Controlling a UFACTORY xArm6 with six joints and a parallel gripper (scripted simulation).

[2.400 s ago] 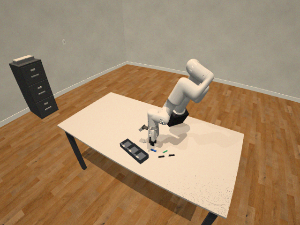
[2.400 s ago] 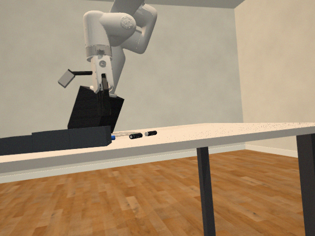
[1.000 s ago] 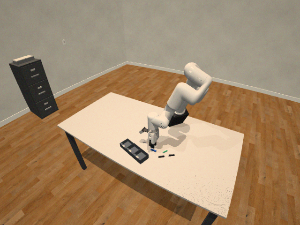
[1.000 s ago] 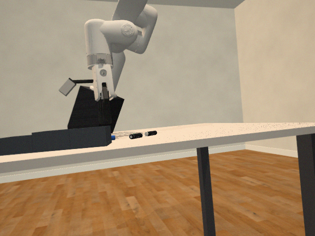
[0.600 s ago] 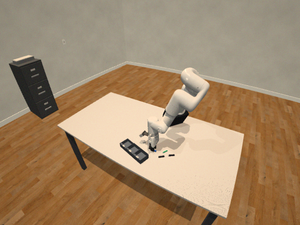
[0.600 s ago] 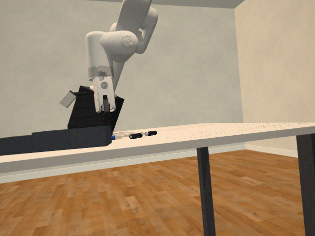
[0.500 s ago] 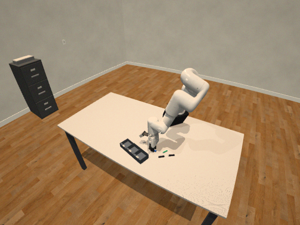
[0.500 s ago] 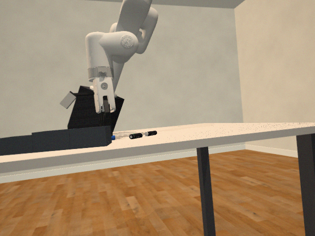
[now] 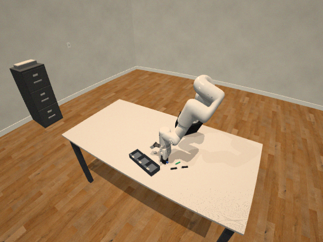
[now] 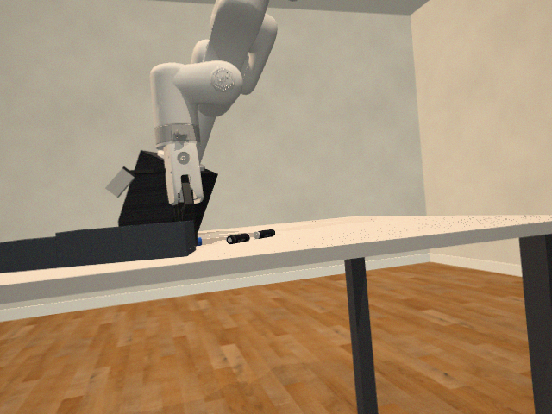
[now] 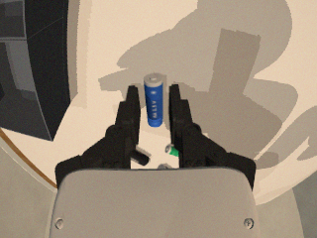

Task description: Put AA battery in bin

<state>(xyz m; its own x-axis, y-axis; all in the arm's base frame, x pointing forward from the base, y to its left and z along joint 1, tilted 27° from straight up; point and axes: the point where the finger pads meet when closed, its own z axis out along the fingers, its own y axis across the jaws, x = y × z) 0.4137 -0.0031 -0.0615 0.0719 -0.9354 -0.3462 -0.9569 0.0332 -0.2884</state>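
The blue battery is 20 mm below my hand. From my hand the other things lie so: dark bin row (90 mm ahead, 120 mm to the right); then green cell (40 mm behind, 90 mm to the left, 20 mm below); then white piece (40 mm behind, 120 mm to the right, 10 mm below).
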